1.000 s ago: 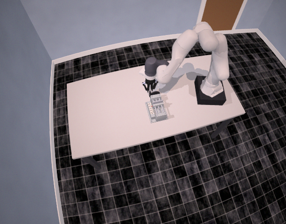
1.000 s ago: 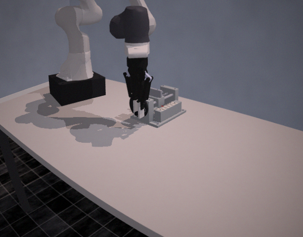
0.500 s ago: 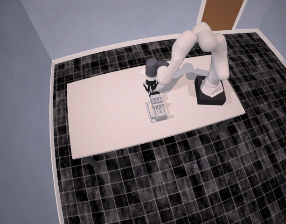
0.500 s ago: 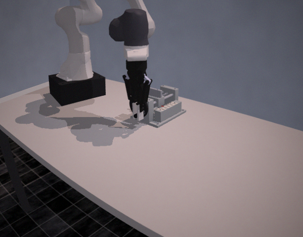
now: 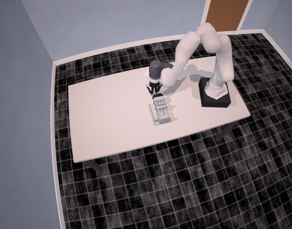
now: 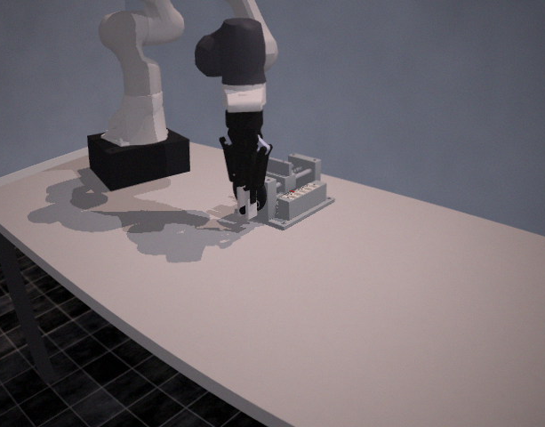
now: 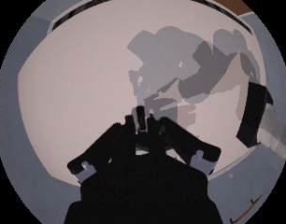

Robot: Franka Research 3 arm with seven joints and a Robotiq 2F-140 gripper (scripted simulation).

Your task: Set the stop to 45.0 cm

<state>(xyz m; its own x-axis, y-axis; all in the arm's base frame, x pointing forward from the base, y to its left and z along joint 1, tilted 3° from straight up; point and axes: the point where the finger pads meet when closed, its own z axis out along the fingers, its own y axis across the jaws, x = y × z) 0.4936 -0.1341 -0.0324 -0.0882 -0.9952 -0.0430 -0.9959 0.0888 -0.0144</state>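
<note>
My gripper is now 2 cm to the right of the black handwheel and 1 cm above it. Round my hand: grey stop fixture: 13 cm to the left, 2 cm above.
</note>
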